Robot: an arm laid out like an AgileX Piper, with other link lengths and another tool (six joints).
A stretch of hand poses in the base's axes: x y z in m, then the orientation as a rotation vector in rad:
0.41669 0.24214 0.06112 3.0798 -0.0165 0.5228
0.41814 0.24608 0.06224 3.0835 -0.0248 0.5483
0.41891 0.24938 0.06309 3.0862 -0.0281 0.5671
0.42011 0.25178 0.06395 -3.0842 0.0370 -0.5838
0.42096 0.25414 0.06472 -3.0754 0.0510 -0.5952
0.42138 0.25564 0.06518 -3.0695 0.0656 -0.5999
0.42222 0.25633 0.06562 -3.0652 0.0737 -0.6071
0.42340 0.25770 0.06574 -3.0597 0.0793 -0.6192
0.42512 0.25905 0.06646 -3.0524 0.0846 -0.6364
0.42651 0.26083 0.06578 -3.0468 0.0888 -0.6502
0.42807 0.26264 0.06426 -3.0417 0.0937 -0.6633
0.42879 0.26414 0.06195 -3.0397 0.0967 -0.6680
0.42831 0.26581 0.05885 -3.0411 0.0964 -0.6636
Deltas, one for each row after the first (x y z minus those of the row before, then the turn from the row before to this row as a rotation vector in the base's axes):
0.00145 0.00394 0.00112 0.0087 -0.0157 -0.0037
0.00077 0.00330 0.00085 0.0062 -0.0116 -0.0009
0.00120 0.00240 0.00086 0.0068 -0.0108 -0.0045
0.00085 0.00236 0.00077 0.0078 -0.0083 -0.0077
0.00042 0.00150 0.00046 0.0063 -0.0037 -0.0084
0.00084 0.00069 0.00044 0.0035 -0.0051 -0.0047
0.00118 0.00137 0.00012 0.0034 -0.0083 -0.0031
0.00172 0.00135 0.00072 0.0039 -0.0118 -0.0029
0.00139 0.00178 -0.00068 0.0028 -0.0094 -0.0023
0.00156 0.00181 -0.00152 0.0025 -0.0089 -0.0028
0.00072 0.00150 -0.00231 0.0012 -0.0032 -0.0018
-0.00048 0.00167 -0.00310 -0.0004 0.0030 0.0002

